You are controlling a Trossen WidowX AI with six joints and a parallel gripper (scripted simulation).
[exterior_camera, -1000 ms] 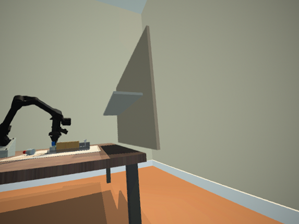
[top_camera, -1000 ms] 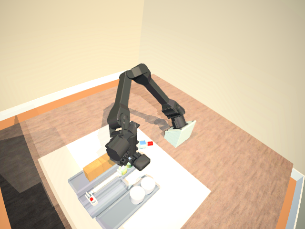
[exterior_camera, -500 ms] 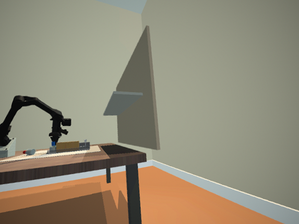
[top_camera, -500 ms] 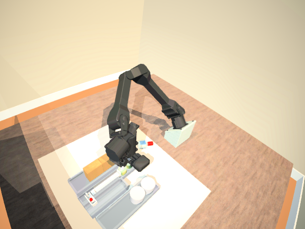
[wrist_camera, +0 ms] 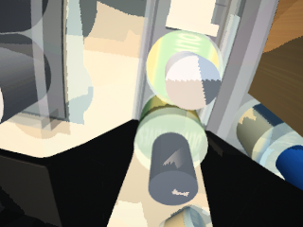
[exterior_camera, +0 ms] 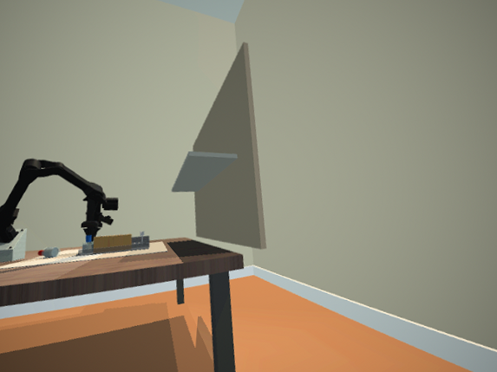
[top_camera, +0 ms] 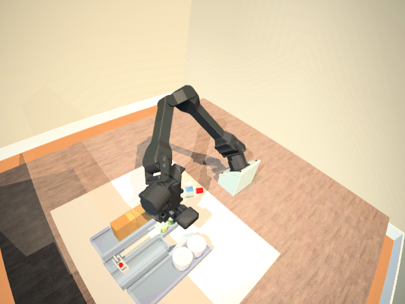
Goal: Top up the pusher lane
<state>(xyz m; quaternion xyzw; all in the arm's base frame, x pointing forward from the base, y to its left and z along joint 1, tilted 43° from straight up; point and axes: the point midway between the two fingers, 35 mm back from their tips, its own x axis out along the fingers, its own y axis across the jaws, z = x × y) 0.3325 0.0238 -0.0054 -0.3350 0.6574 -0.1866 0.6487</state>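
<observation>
Right now the grey rack is 130 mm ahead of my gripper tip, 50 mm to the left of it and 30 mm below it. Also, from my gripper tip: red knob (210 mm ahead, 80 mm to the left, 30 mm above).
</observation>
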